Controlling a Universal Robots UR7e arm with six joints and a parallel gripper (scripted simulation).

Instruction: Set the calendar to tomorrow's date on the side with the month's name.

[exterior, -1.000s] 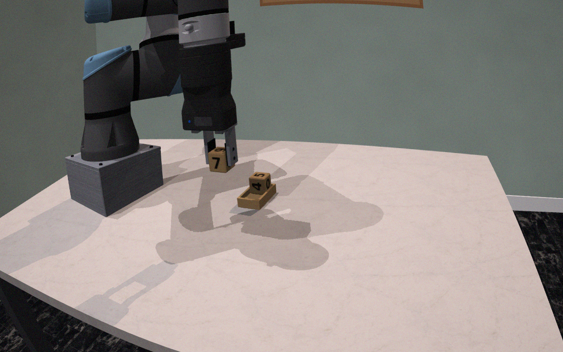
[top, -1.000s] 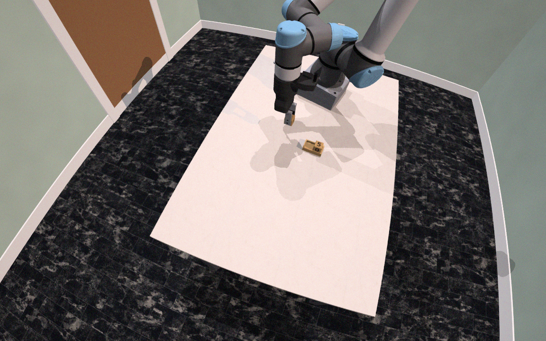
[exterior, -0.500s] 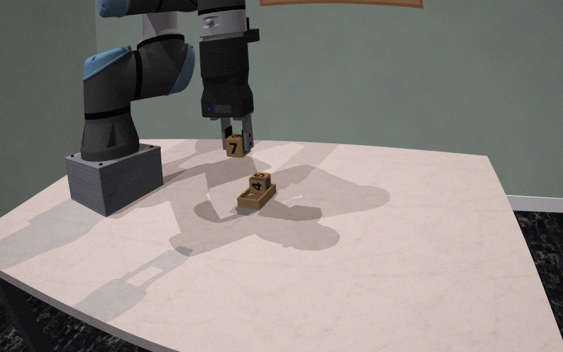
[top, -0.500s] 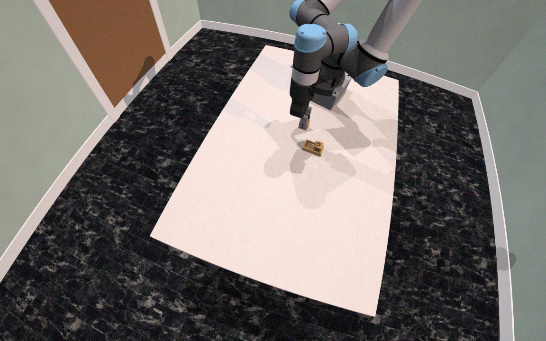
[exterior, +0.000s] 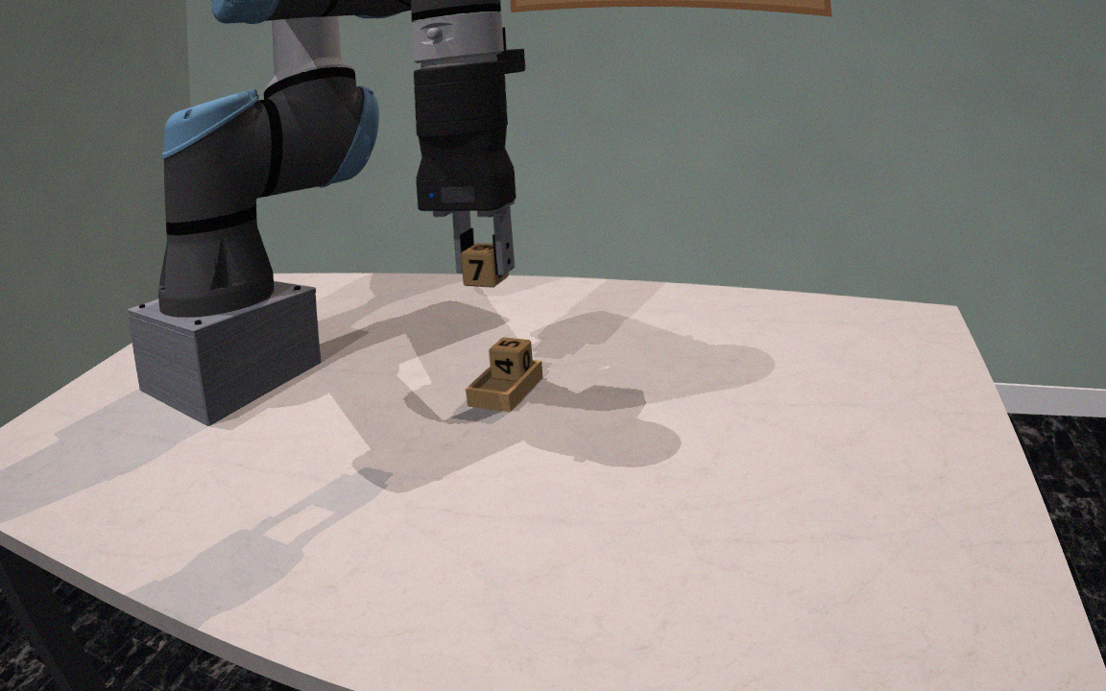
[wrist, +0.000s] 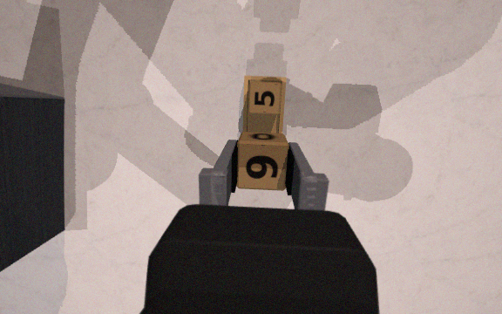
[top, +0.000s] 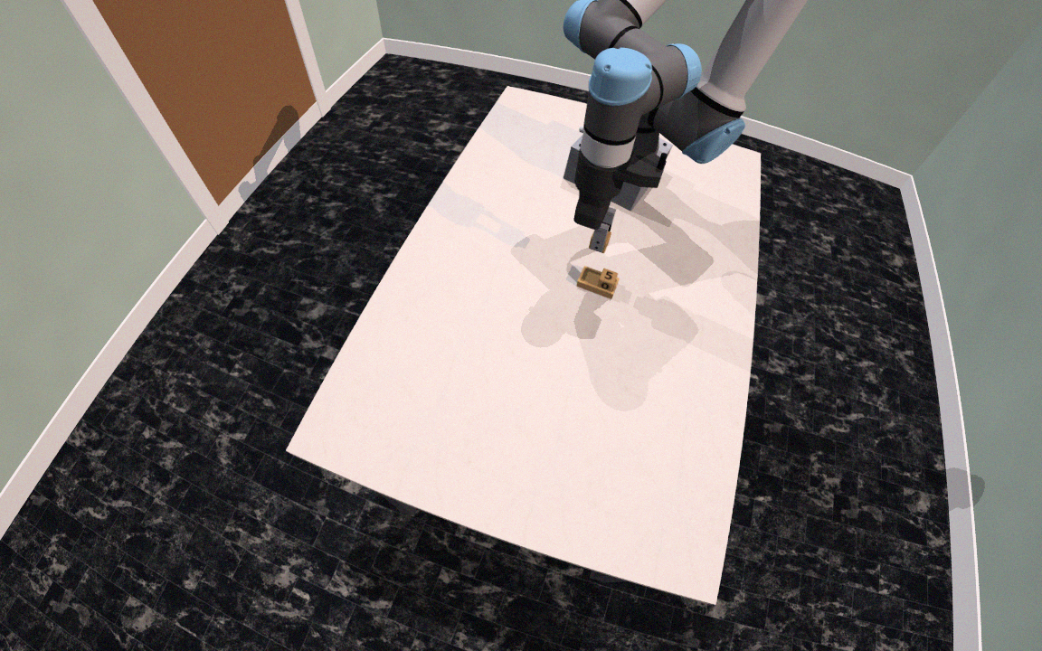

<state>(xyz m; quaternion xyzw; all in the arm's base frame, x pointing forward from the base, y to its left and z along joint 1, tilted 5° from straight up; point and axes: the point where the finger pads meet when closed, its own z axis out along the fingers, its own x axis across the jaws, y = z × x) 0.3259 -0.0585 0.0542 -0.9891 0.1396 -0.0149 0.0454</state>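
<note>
Now: the wooden calendar tray 13 cm below my hand and 2 cm to the left of it.
</note>
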